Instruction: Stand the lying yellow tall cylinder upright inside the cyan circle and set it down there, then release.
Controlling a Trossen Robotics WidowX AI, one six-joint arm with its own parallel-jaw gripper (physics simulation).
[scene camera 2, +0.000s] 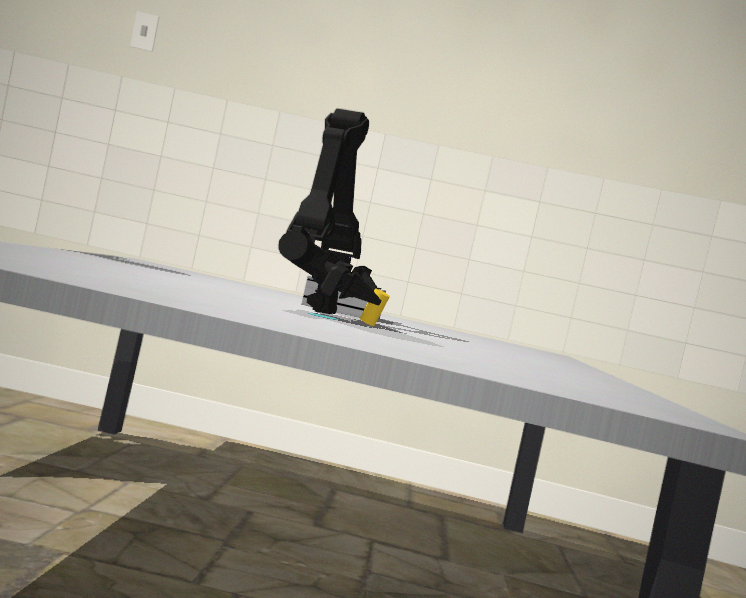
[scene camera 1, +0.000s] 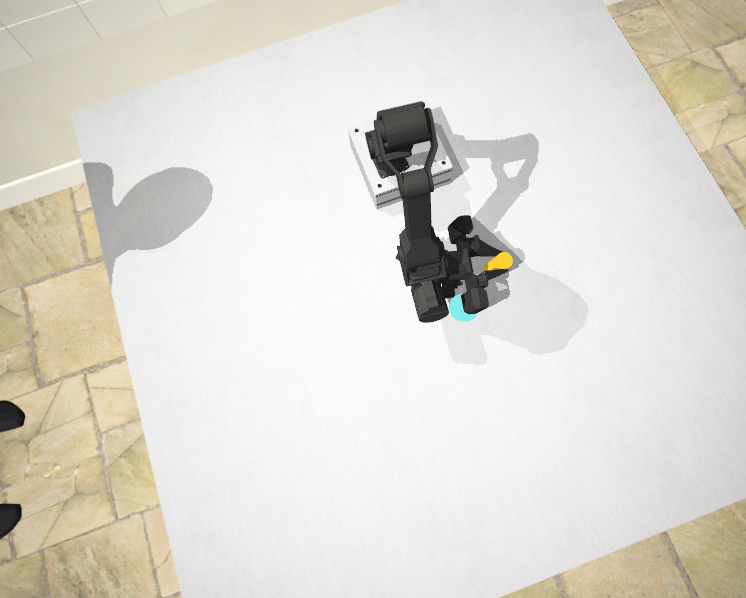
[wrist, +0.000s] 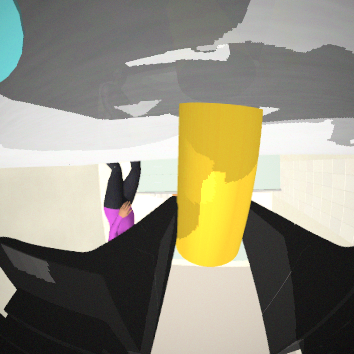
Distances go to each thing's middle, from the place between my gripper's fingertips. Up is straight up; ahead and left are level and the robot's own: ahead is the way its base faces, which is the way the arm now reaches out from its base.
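Looking at the yellow tall cylinder point(wrist: 218, 143), I find my hand 10 mm above it and 10 mm to the left of it.
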